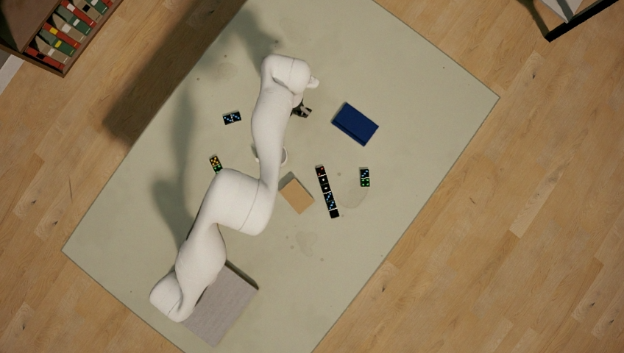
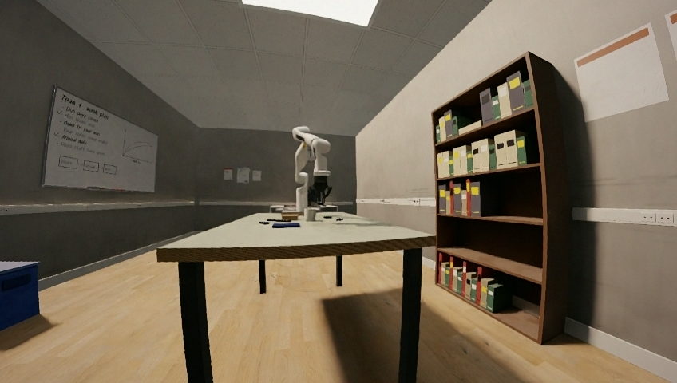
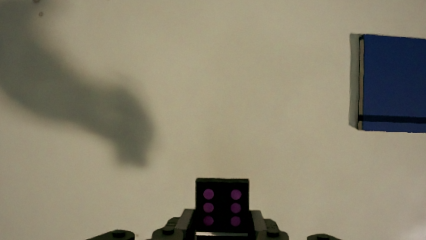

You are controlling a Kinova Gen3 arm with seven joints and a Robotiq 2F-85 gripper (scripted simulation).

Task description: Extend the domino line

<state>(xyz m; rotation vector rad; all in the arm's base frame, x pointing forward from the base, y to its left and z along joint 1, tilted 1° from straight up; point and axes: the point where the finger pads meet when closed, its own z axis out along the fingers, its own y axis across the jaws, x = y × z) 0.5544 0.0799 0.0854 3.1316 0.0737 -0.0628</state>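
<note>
Right now the white mug is 130 mm behind my hand, 40 mm to the right of it and 90 mm below it. The rest, counted from my hand: domino: 10 mm below; tan block: 190 mm behind, 170 mm to the right, 110 mm below.
</note>
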